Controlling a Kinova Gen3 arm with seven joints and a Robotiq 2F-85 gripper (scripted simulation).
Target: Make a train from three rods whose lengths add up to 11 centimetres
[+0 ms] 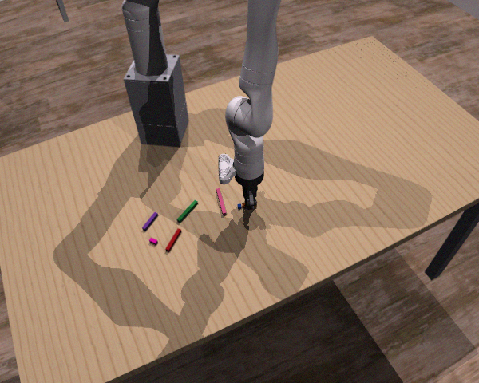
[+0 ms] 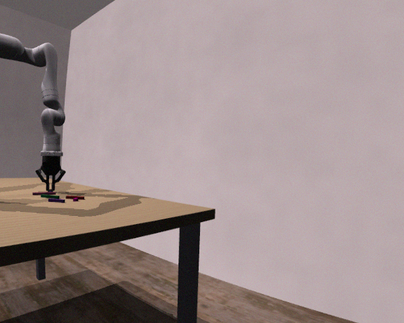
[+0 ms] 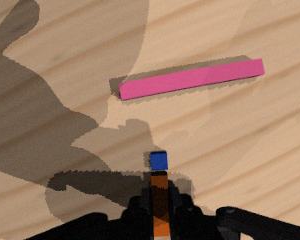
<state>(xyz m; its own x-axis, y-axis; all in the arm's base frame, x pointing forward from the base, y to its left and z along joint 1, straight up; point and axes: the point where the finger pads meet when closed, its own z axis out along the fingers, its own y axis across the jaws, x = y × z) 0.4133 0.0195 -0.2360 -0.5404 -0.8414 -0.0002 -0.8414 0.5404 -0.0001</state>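
My hand is 10 mm above the orange rod. Also, from my hand: blue rod 20 mm behind, 20 mm to the right, 20 mm below; then pink rod 60 mm behind, 50 mm to the right, 20 mm below; then green rod 90 mm behind, 150 mm to the right, 20 mm below.
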